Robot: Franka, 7 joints.
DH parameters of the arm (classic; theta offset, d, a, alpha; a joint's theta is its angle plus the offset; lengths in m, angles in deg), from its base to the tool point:
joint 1: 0 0.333 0 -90
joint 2: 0 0 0 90
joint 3: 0 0.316 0.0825 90
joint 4: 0 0 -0.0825 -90
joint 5: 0 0.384 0 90
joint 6: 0 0 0.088 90
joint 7: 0 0.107 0 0
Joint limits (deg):
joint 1: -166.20..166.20
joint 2: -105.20..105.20
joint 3: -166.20..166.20
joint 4: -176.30..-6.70
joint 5: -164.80..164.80
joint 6: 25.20..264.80
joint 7: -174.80..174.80
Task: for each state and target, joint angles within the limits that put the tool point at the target. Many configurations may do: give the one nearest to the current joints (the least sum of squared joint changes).
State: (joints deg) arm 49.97 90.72 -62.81 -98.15 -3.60 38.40 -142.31
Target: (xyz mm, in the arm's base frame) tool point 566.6 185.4 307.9
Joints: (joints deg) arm 65.63 77.03 -72.91 -70.95 -8.11 46.51 -142.31
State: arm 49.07 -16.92 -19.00 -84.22 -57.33 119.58 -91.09
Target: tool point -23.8 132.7 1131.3
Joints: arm 56.62 -30.78 12.29 -60.64 -57.71 133.65 -91.09
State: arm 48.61 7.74 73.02 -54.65 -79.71 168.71 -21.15
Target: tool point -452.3 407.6 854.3
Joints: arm 82.19 23.77 73.64 -65.20 -78.40 158.92 -21.15
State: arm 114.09 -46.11 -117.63 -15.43 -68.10 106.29 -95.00
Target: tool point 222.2 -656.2 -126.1
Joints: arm 96.79 -105.20 -138.45 -31.20 -69.76 108.56 -95.00
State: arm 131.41 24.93 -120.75 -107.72 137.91 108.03 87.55
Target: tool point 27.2 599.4 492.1
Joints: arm 164.52 33.57 -94.04 -118.53 132.78 101.11 87.55
